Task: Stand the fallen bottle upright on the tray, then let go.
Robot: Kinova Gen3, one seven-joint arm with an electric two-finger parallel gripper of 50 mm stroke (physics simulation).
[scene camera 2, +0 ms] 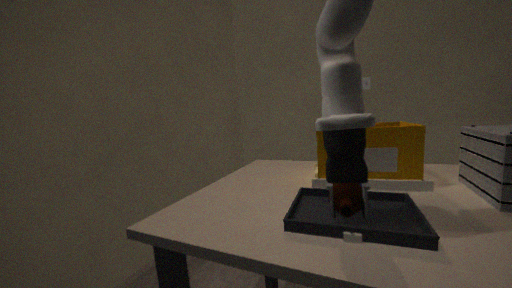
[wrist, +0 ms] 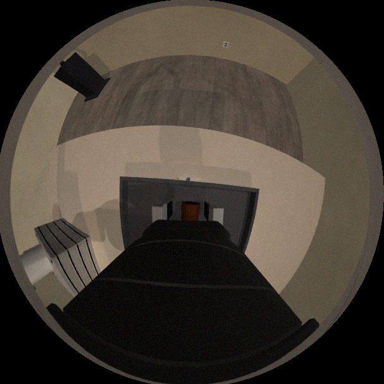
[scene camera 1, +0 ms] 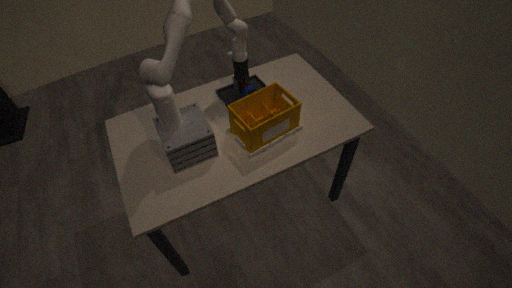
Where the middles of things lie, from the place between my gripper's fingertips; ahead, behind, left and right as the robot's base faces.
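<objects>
Brown bottle [scene camera 2: 347,196]: my gripper now 10 mm below it, 60 mm to the left of it, 20 mm short of it.
</objects>
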